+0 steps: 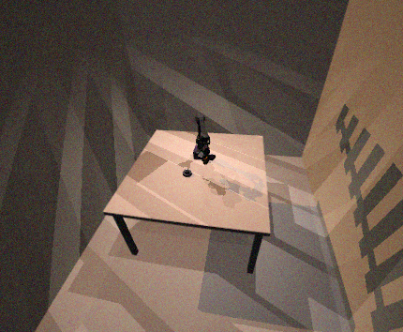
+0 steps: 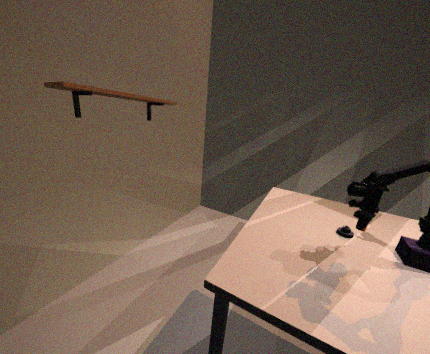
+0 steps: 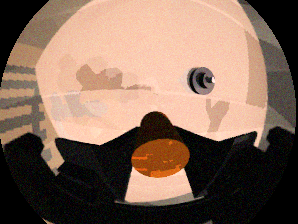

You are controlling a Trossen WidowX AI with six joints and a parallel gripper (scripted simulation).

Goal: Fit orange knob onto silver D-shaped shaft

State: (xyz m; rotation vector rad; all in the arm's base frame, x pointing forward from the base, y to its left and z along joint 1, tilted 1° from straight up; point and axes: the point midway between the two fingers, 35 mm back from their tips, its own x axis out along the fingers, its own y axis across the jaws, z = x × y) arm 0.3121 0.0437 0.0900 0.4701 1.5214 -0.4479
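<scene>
Now: the round dark pedestal 17 cm to the right of my gripper tip, 11 cm below it and 2 cm behind it. Also, from my gripper tip: orange knob 3 cm above.
</scene>
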